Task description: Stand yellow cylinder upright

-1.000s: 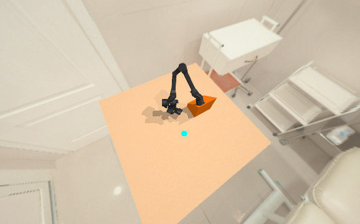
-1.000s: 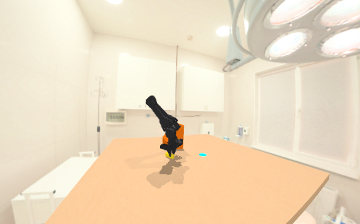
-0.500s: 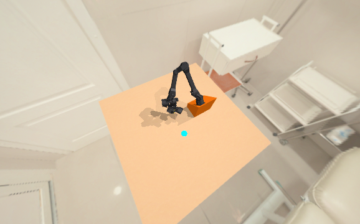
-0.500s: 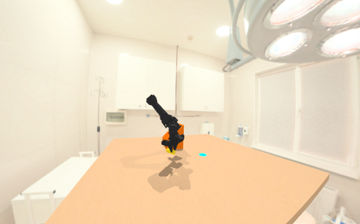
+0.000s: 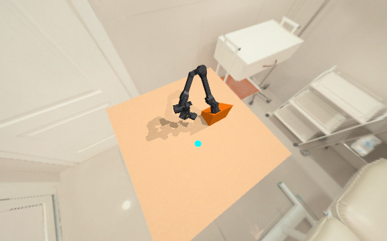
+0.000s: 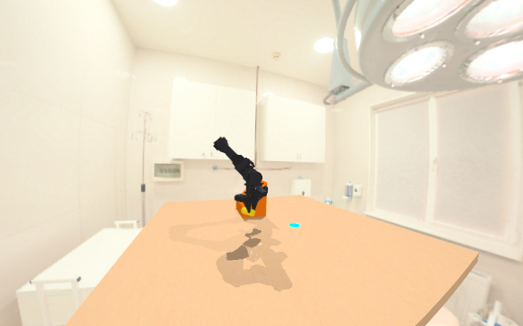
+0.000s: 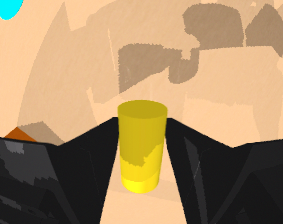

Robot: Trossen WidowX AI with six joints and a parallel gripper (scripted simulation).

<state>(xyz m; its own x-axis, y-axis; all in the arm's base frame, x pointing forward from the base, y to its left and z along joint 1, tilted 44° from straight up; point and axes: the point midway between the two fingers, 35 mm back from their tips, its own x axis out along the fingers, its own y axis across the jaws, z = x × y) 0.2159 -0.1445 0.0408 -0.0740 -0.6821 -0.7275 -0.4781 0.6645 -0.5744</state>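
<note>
Right now the cyan circle is 30 mm ahead of my gripper tip, 240 mm to the left of it and 90 mm below it. Round my gripper tip: yellow cylinder: 20 mm behind, 10 mm to the right.
</note>
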